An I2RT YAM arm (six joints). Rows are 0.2 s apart.
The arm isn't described. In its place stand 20 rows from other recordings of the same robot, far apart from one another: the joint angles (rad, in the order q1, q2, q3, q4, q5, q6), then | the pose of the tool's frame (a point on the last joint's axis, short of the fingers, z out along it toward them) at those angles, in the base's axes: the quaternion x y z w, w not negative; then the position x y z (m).
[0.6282 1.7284 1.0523 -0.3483 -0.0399 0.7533] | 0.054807 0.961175 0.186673 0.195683 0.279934 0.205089 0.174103
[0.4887 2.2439 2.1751 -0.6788 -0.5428 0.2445] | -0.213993 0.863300 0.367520 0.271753 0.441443 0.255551 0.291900
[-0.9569 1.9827 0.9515 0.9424 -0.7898 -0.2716] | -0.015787 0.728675 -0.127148 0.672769 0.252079 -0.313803 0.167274
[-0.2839 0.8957 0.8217 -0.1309 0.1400 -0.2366] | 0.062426 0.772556 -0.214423 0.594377 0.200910 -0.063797 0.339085
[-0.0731 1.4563 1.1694 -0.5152 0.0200 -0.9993] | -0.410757 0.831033 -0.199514 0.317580 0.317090 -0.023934 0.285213
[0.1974 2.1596 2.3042 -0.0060 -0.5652 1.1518] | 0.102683 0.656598 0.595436 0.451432 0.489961 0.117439 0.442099
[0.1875 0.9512 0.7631 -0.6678 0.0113 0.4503] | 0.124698 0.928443 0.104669 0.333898 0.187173 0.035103 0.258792
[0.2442 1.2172 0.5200 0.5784 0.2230 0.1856] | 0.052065 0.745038 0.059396 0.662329 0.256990 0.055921 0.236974
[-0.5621 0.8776 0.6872 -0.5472 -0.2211 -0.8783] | -0.187184 0.890524 -0.189417 0.368849 0.159599 -0.091301 0.255997
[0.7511 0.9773 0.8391 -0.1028 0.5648 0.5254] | 0.085723 0.770360 0.176901 0.606550 0.176987 0.139176 0.333193
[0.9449 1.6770 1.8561 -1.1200 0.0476 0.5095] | -0.198105 0.929699 0.188965 0.246385 0.202260 0.276919 0.390166
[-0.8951 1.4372 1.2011 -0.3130 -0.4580 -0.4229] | 0.090815 0.851949 -0.135004 0.497704 0.217071 -0.245640 0.320889
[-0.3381 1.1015 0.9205 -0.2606 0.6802 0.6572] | 0.537020 0.614610 -0.198091 0.542793 0.223065 -0.102164 0.320421
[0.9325 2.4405 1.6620 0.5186 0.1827 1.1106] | 0.125591 0.781396 0.479945 0.378550 0.329112 0.432752 0.126458
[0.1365 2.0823 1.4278 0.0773 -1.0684 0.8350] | 0.030895 0.793993 0.587342 0.153786 0.448006 0.093030 0.192432
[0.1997 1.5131 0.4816 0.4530 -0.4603 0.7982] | 0.148651 0.850196 0.397940 0.310987 0.262222 0.069208 0.139748
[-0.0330 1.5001 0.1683 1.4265 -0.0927 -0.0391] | -0.036326 0.672015 0.004520 0.739632 0.226586 -0.004183 0.163359
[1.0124 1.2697 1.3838 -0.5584 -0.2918 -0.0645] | -0.495625 0.678368 0.350477 0.413930 0.137483 0.239403 0.406666
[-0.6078 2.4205 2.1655 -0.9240 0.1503 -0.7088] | -0.034778 0.977596 -0.176998 0.108485 0.417420 -0.296872 0.183131
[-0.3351 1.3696 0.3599 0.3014 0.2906 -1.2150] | -0.328065 0.839051 -0.383383 0.203430 0.214338 -0.085440 0.126341
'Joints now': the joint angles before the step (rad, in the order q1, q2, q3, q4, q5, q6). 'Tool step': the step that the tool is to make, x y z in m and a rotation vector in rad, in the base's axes. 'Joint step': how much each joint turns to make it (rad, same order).
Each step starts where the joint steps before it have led.
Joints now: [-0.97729, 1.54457, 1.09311, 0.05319, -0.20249, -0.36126]
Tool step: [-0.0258, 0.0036, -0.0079, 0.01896, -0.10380, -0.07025]
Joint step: [-0.05902, -0.06178, -0.11546, 0.11399, -0.02470, 0.09758]
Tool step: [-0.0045, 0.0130, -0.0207, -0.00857, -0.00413, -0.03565]
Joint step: [0.01328, -0.02812, -0.11609, 0.10057, 0.04654, 0.01542]
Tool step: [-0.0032, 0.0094, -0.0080, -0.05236, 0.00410, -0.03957]
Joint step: [0.01335, -0.02595, -0.07378, 0.08812, 0.05980, -0.01387]
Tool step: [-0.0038, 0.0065, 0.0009, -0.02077, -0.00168, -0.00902]
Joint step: [0.00231, -0.03165, -0.03010, 0.01621, 0.01353, -0.00624]
